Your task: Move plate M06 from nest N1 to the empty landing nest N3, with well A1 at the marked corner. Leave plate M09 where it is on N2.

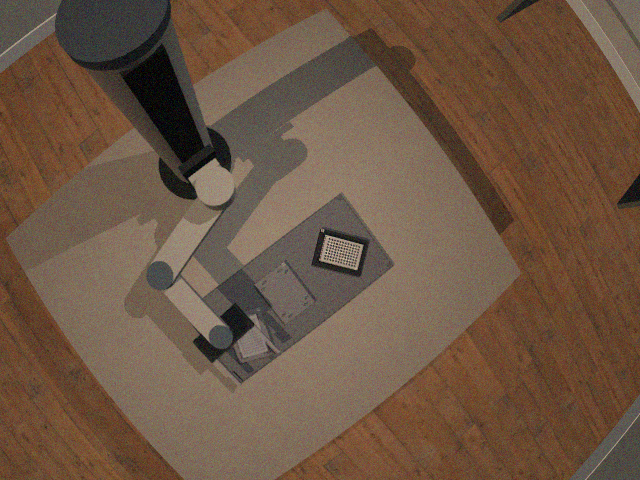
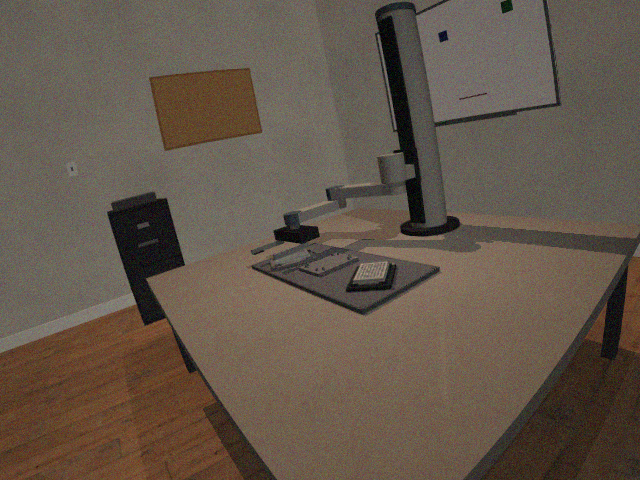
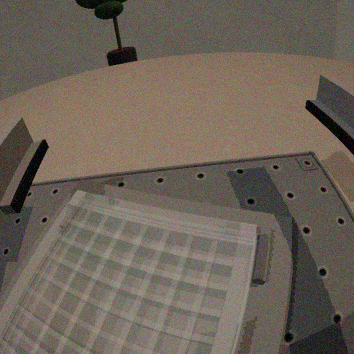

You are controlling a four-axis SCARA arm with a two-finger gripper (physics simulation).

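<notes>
A clear, gridded plate (image 1: 252, 346) (image 2: 292, 258) (image 3: 140, 280) lies on the nest at the board's far-left end; a small block of that nest (image 3: 262, 257) stands by its right edge. I cannot read its label, find well A1 or tell whether it is fully seated. My gripper (image 1: 254, 356) (image 3: 179, 99) is open and empty, its fingers wide apart on either side of the plate and clear of it. A grey nest (image 1: 286, 294) (image 2: 330, 263) in the middle is empty. A cream plate (image 1: 342, 252) (image 2: 372, 271) sits on a black nest (image 1: 356, 272) (image 2: 390, 281) at the other end.
The grey board (image 1: 361, 222) (image 2: 413, 273) (image 3: 215, 185) bears all three nests and has rows of holes. The arm's column (image 1: 180, 113) (image 2: 423, 129) stands behind it on the table (image 1: 413, 310) (image 2: 387, 372) (image 3: 200, 110). The arm's links reach over the table beside the board.
</notes>
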